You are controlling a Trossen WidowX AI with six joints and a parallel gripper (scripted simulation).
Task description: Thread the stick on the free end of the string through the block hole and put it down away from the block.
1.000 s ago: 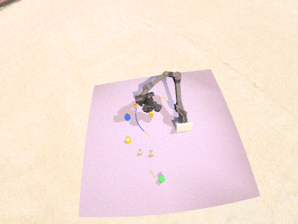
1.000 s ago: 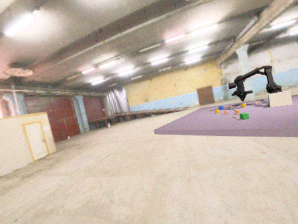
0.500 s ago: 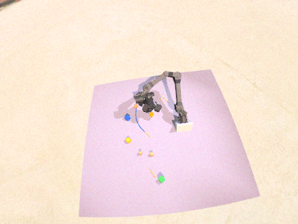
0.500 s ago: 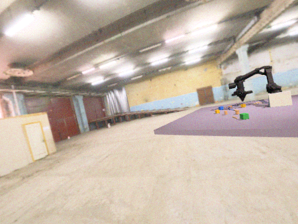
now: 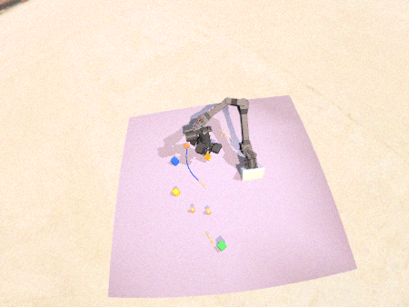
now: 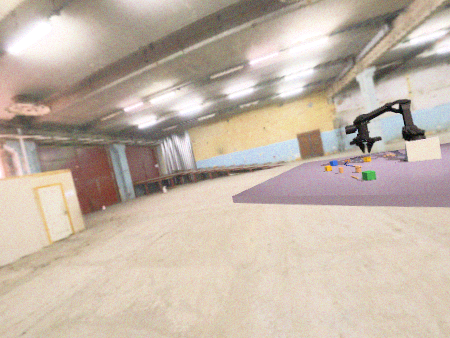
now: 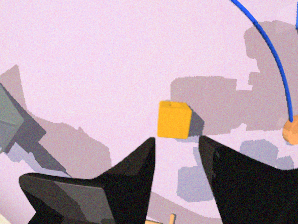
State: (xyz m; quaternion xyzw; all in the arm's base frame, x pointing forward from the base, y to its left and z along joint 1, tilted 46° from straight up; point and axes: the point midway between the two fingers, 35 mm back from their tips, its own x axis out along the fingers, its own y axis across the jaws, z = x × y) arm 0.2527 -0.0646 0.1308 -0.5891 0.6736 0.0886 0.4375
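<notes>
The yellow cube is 5 cm below my gripper tip. The rest, counted from my gripper tip: thin wooden stick: 18 cm to the left, 6 cm below, 5 cm ahead; then blue cube: 21 cm ahead, 4 cm below, 2 cm to the left; then round wooden button: 14 cm ahead, 11 cm to the right, 5 cm below.
</notes>
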